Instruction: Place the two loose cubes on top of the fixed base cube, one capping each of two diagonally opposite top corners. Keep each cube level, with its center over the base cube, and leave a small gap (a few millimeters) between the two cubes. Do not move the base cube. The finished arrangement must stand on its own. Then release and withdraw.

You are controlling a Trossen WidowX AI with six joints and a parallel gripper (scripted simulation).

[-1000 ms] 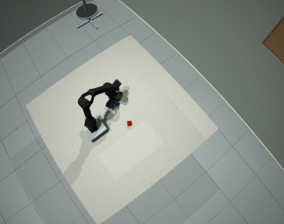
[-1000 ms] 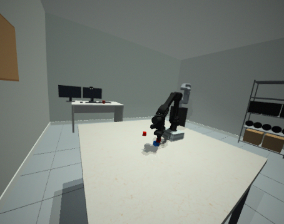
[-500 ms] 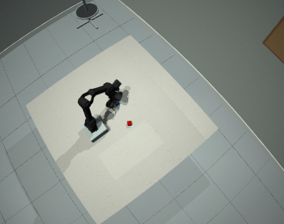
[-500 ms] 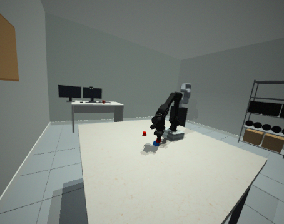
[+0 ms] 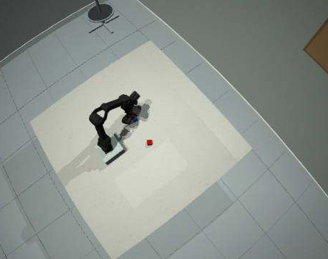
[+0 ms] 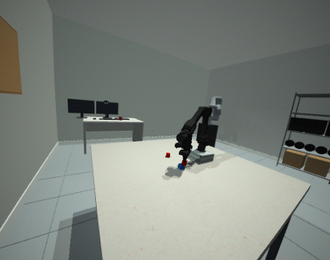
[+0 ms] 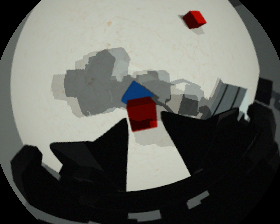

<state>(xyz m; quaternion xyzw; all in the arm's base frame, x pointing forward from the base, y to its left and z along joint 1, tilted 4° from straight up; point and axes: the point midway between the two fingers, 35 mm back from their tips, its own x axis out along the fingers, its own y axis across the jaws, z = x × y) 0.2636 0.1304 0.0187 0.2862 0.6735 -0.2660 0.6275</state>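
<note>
My gripper tip is now 5 cm above the blue base cube, 1 cm to the left of it and 1 cm short of it. From my gripper tip the other things lie so: red cube: 23 cm to the right, 5 cm below, 2 cm ahead.
</note>
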